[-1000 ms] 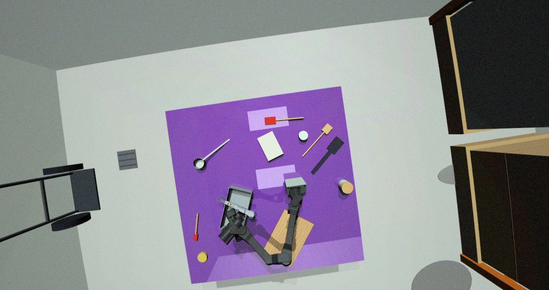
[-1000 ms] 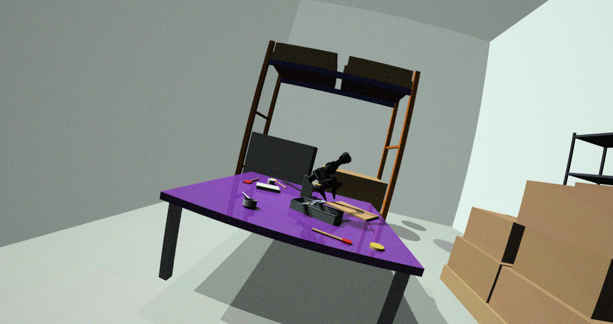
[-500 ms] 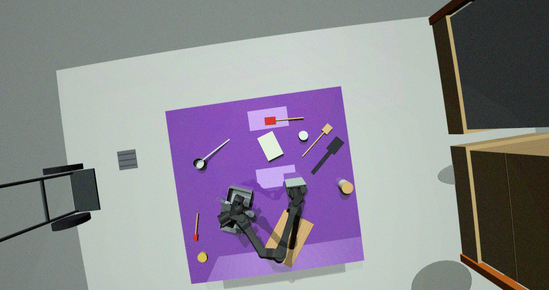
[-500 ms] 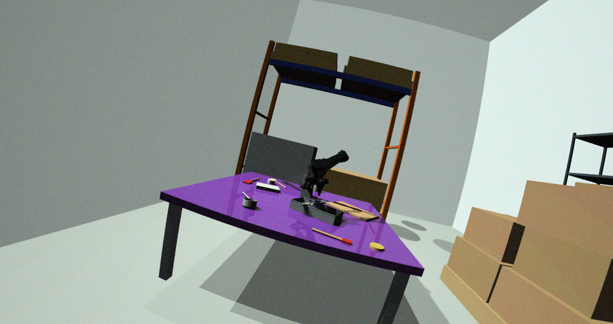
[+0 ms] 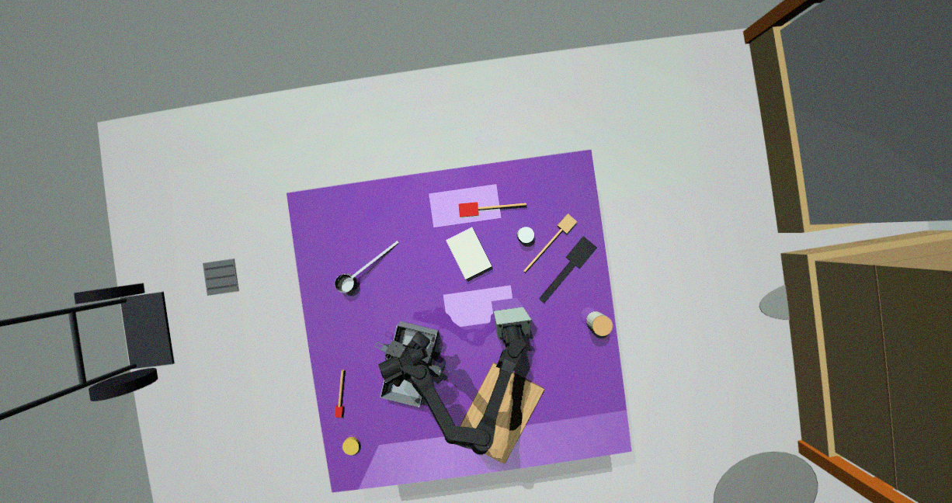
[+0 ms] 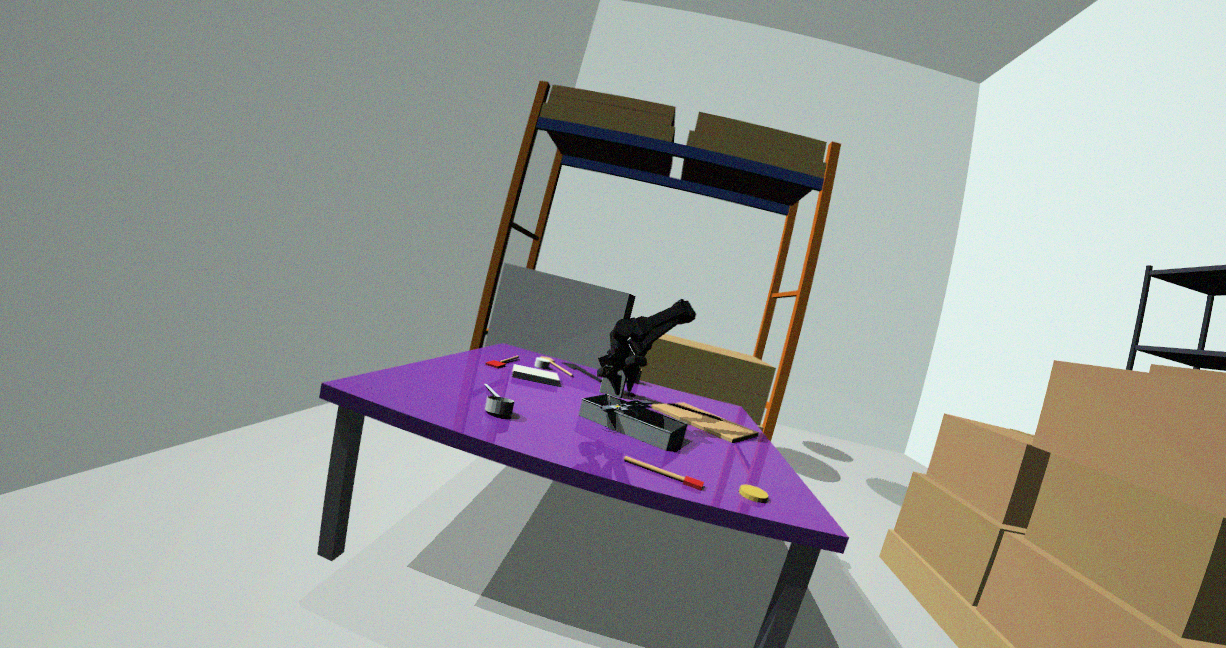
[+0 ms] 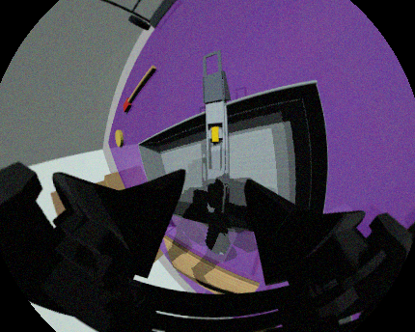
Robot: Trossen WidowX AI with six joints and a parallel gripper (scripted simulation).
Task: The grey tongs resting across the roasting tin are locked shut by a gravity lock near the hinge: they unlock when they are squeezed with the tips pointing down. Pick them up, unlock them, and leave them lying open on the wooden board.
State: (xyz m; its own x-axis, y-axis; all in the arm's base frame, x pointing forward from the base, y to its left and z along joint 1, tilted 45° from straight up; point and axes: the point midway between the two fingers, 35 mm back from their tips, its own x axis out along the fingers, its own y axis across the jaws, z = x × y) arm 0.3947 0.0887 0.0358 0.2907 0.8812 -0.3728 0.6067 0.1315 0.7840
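The yellow lock piece is 40 mm below my gripper tip and 40 mm ahead of it. Round my gripper tip: white block 380 mm to the right, 270 mm behind, 90 mm below; wooden board 350 mm behind, 300 mm to the left, 90 mm below; dark roasting tin 70 mm below, 50 mm to the left, 10 mm ahead.
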